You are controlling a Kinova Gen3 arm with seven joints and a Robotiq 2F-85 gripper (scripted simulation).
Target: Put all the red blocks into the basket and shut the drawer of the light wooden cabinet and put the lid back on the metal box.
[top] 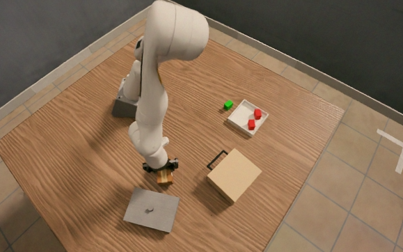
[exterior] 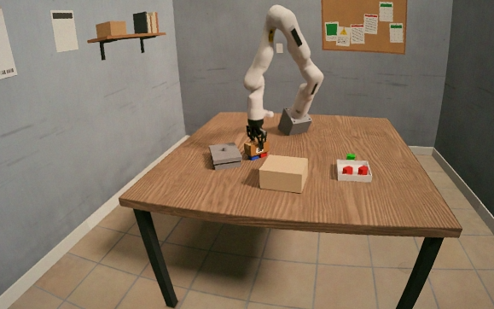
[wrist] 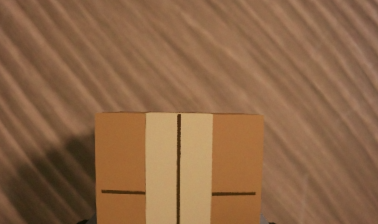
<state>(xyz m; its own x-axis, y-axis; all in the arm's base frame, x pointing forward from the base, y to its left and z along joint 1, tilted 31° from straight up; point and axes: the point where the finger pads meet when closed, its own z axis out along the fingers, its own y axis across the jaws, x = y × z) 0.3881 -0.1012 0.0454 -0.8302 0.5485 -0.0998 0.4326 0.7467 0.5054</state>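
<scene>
The blue block lies 3 cm ahead of my hand, 1 cm to the right of it and 4 cm below it. The rest, counted from my hand: grey lid 10 cm ahead, 12 cm to the right, 1 cm below; grey metal box 10 cm ahead, 12 cm to the right, 4 cm below; brown cardboard box right at my hand.
</scene>
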